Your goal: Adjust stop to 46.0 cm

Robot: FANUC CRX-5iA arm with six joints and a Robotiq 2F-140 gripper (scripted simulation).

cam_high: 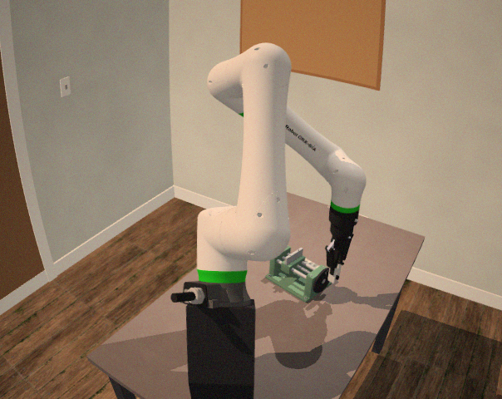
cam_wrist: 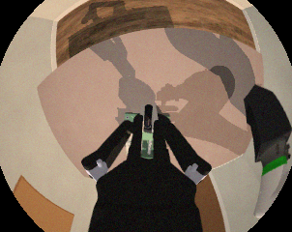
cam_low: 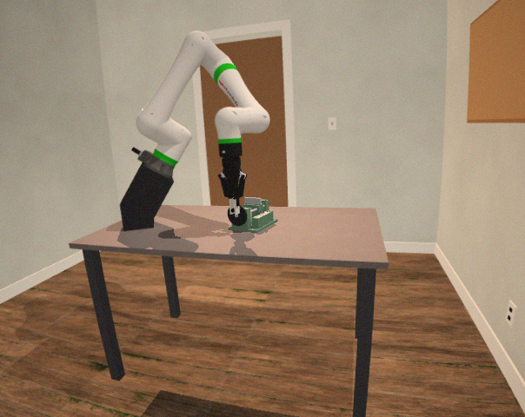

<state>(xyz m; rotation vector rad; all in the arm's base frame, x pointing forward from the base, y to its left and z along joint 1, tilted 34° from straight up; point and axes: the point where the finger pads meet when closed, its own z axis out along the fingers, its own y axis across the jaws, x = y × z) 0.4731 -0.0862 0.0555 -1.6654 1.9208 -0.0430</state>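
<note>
The black handwheel is 2 cm to the left of my hand and 2 cm below it. The rest, counted from my hand: green stop fixture 17 cm to the left, 3 cm below, 1 cm ahead.
</note>
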